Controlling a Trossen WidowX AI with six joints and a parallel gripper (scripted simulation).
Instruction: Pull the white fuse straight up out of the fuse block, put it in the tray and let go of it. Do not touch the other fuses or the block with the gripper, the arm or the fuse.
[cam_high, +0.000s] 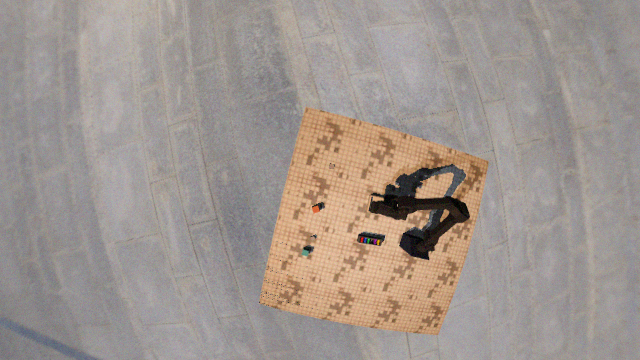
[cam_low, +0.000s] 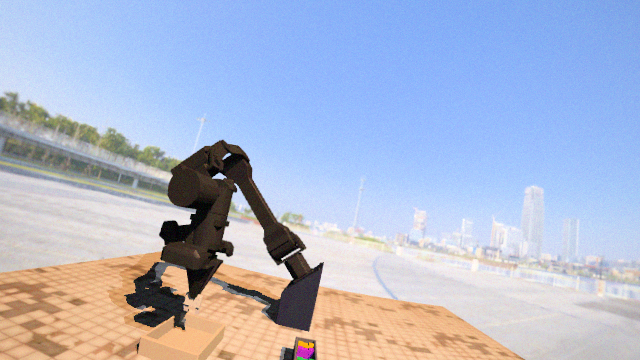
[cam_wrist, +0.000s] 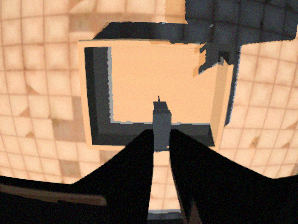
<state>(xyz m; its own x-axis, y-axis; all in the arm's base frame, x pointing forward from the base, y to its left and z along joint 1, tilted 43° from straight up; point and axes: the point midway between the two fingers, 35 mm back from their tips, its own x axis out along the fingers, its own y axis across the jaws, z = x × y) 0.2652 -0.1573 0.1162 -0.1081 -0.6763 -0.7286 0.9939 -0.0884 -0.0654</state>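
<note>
The brown tray is 9 cm below my gripper tip. Also, from my gripper tip: green fuse (21 cm to the left, 7 cm below, 3 cm ahead); purple fuse (22 cm to the left, 7 cm below, 2 cm behind); white fuse (1 cm below).
</note>
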